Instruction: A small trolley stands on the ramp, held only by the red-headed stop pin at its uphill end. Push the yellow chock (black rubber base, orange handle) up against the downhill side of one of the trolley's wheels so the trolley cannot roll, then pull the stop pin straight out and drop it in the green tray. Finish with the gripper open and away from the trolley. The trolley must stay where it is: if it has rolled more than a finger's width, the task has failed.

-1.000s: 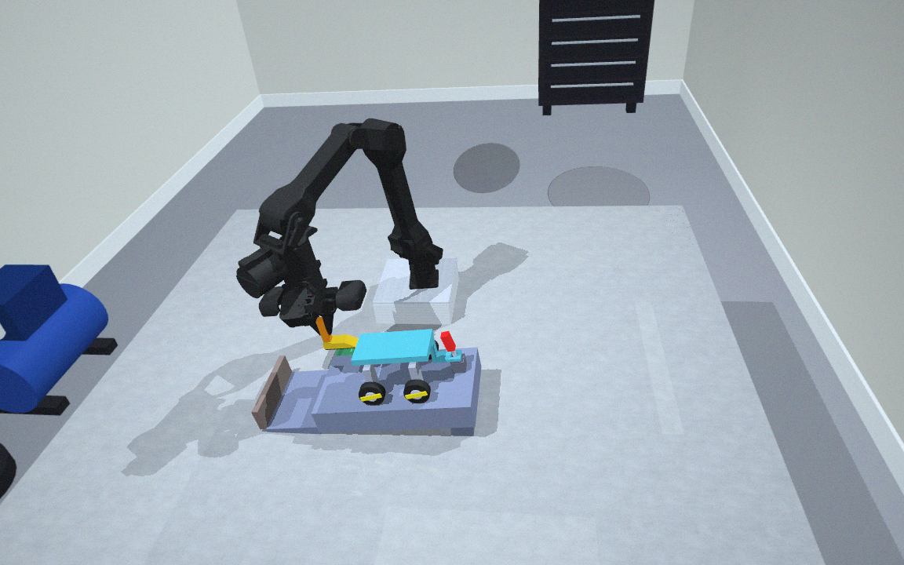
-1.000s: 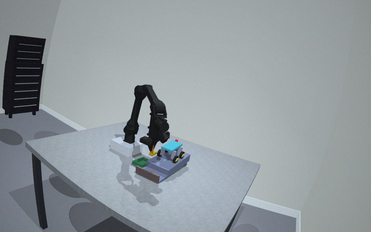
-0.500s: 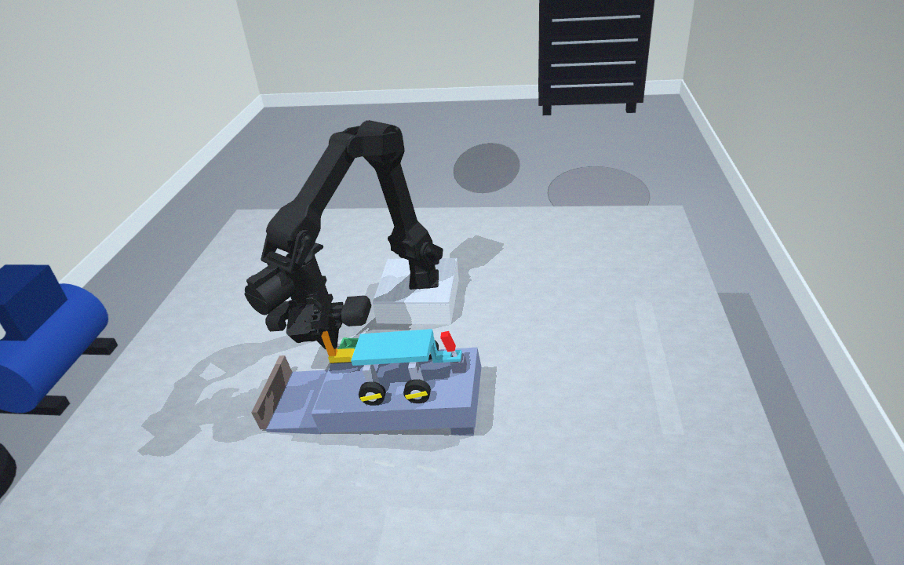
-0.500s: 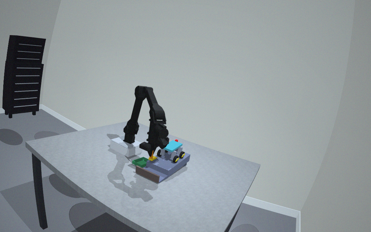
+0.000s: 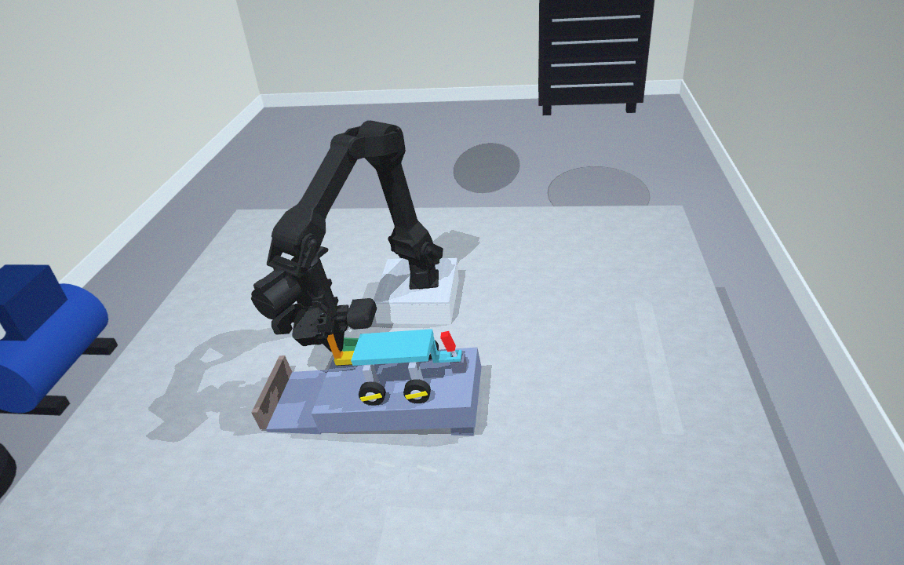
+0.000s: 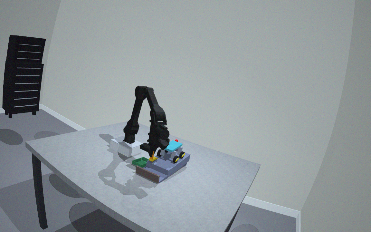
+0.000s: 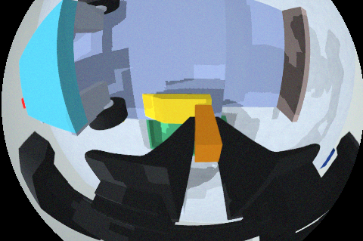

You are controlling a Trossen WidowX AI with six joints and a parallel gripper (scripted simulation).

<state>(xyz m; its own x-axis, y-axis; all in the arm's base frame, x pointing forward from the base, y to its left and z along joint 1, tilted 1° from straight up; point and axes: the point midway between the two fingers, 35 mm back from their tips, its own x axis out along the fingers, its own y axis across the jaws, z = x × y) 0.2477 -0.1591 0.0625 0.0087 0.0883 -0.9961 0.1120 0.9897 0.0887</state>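
The red-headed stop pin lies 6 cm ahead of my gripper tip, 22 cm to the left of it and 4 cm above it. Round my gripper tip: green tray: 7 cm behind, 4 cm to the left, 9 cm below; blue-grey ramp: 7 cm ahead, 12 cm to the left, 4 cm below; yellow chock: 2 cm to the left, 1 cm below.
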